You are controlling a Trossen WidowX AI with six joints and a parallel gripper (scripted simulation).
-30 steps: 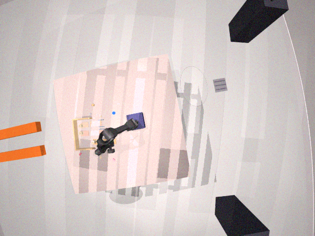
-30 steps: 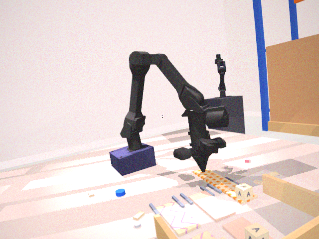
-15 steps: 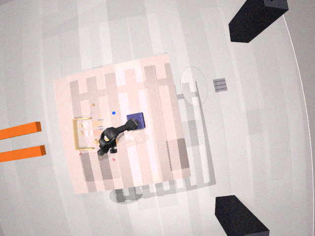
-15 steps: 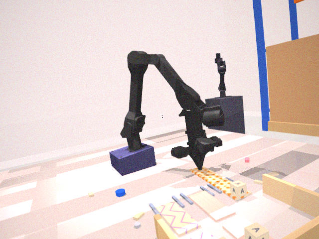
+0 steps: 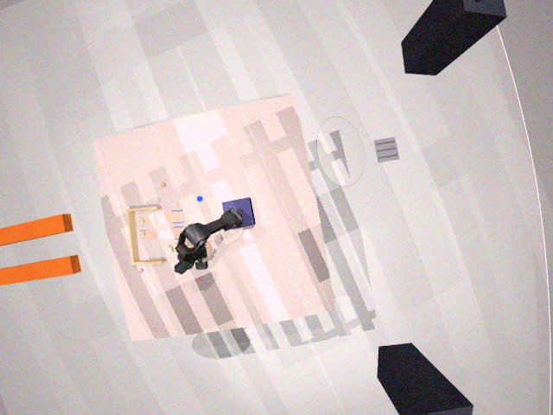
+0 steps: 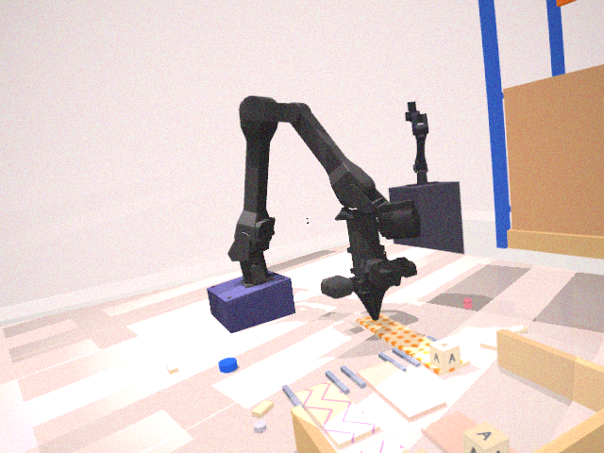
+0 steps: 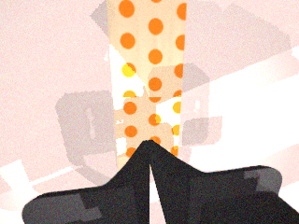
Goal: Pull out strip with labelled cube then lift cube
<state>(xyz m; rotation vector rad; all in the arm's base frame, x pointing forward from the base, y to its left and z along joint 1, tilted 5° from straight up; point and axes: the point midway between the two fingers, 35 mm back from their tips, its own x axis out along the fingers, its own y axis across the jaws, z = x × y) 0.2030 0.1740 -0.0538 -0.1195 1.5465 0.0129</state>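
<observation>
My gripper tip is now 100 mm short of the strip. Round my gripper tip: blue disc 20 mm ahead, 290 mm to the right.
</observation>
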